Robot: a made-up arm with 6 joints.
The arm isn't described. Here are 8 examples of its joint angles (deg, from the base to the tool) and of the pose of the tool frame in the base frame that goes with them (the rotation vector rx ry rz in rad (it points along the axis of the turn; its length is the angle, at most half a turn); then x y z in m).
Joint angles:
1: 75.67 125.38 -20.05 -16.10 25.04 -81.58
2: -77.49 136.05 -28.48 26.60 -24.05 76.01
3: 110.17 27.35 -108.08 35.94 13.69 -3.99
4: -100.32 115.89 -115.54 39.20 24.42 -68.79
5: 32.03 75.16 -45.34 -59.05 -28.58 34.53
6: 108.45 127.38 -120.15 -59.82 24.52 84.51
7: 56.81 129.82 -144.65 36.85 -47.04 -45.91
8: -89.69 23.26 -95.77 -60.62 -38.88 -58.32
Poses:
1: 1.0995 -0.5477 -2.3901 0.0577 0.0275 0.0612
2: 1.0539 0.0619 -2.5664 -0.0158 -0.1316 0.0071
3: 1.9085 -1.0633 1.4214 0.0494 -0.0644 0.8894
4: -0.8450 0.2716 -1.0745 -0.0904 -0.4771 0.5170
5: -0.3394 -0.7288 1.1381 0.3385 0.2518 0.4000
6: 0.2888 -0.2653 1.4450 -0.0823 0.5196 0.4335
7: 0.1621 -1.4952 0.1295 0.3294 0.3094 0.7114
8: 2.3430 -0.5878 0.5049 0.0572 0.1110 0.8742
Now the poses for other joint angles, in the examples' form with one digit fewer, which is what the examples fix.
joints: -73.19 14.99 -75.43 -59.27 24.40 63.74
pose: -1.115 -1.200 -1.477 -0.056 -0.067 0.816
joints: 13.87 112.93 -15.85 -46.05 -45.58 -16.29
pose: -0.532 -0.090 1.396 0.177 0.099 0.086
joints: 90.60 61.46 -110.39 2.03 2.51 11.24
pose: 1.078 -1.225 1.196 0.033 0.204 0.873
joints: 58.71 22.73 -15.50 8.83 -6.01 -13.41
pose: -0.042 -0.822 1.031 0.203 0.266 0.513
